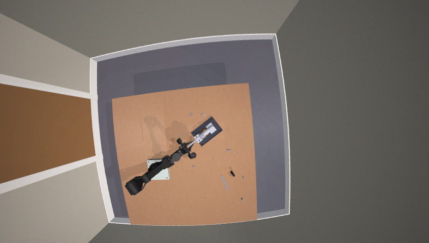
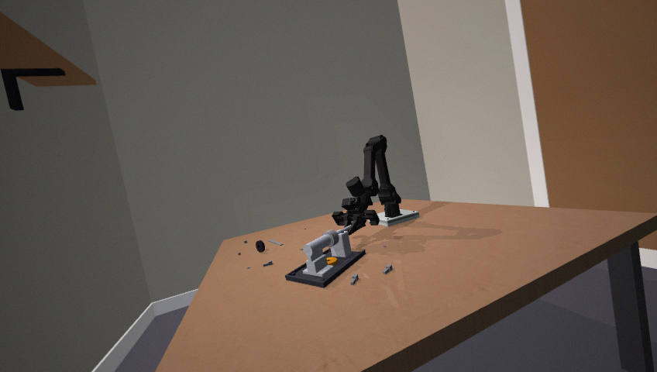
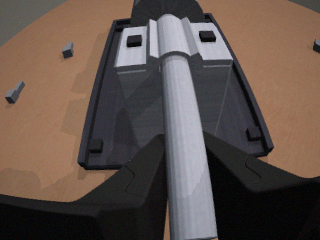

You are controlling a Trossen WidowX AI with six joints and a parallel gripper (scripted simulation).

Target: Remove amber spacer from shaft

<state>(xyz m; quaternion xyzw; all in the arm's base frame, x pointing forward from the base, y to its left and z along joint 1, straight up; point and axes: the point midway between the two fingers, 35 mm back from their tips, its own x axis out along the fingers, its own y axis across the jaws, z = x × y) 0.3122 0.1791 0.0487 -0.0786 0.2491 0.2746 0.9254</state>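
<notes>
Now: the grey steel shaft 5 cm ahead of my gripper tip, 3 cm to the left of it and 2 cm above it. From my gripper tip the other things lie so: black disc (30 cm ahead, 31 cm to the right, 4 cm below); amber spacer (10 cm ahead, 7 cm to the left, 5 cm below); thin grey strip (23 cm ahead, 41 cm to the right, 6 cm below).
</notes>
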